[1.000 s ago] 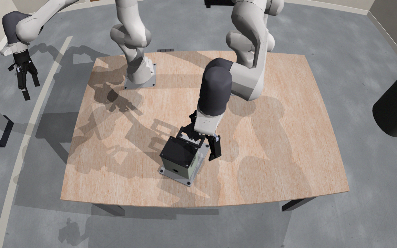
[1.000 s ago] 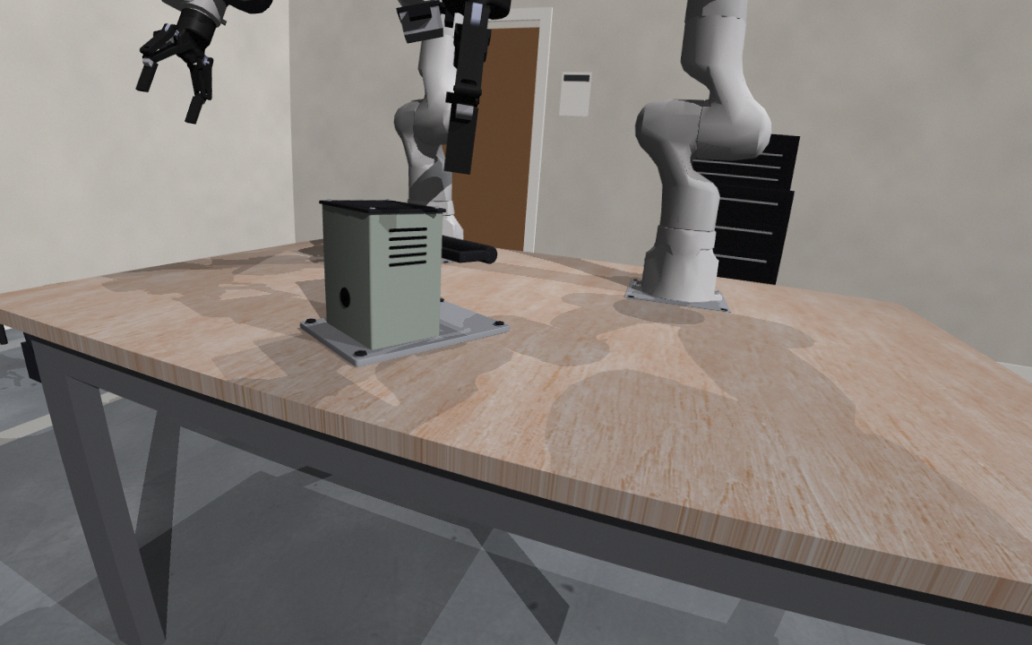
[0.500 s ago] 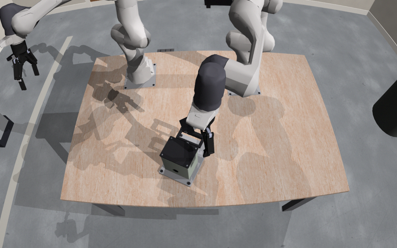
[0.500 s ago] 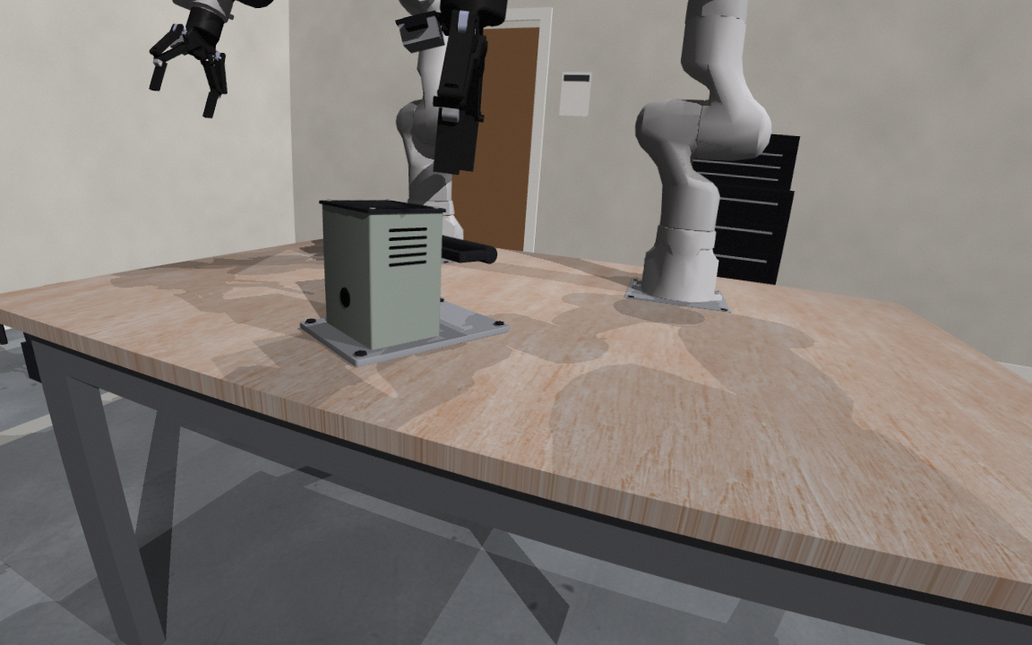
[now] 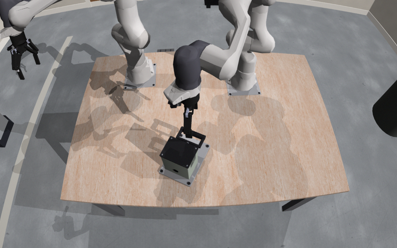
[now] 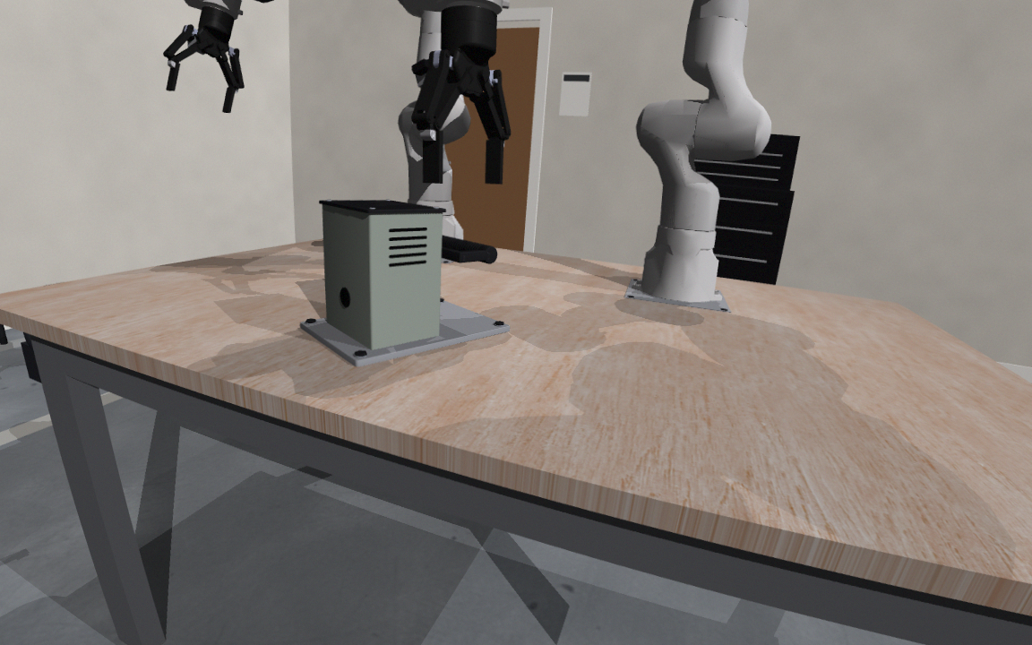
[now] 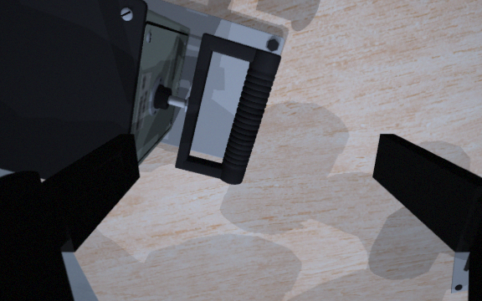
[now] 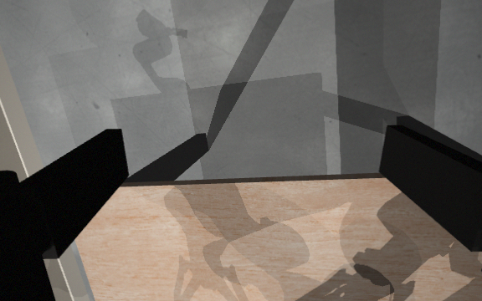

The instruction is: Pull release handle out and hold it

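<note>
Right now the release handle is 10 cm below my left hand, 5 cm ahead of it and 2 cm to the right of it.
</note>
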